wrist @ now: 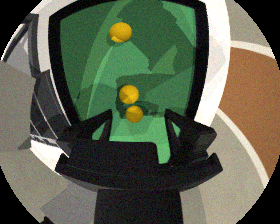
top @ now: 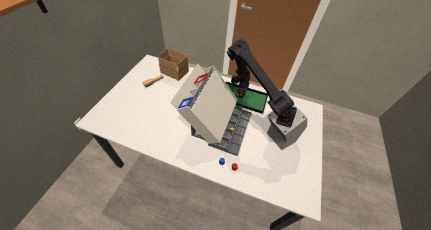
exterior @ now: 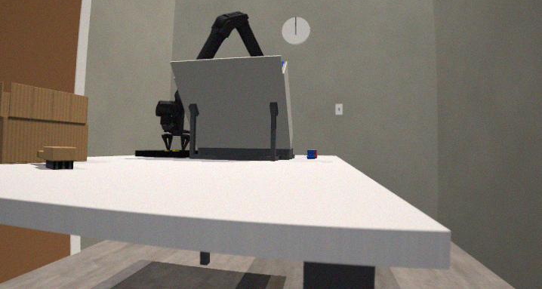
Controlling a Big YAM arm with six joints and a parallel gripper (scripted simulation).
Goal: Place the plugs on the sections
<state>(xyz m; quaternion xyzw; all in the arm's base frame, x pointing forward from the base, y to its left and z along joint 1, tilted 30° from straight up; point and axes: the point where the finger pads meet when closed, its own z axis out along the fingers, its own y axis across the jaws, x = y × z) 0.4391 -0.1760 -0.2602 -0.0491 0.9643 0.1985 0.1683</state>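
My hand is 20 mm past the green marble tray, 20 mm above it and 10 mm to the right of it. Round my hand: grey cover 360 mm to the left, 180 mm above, 30 mm ahead.
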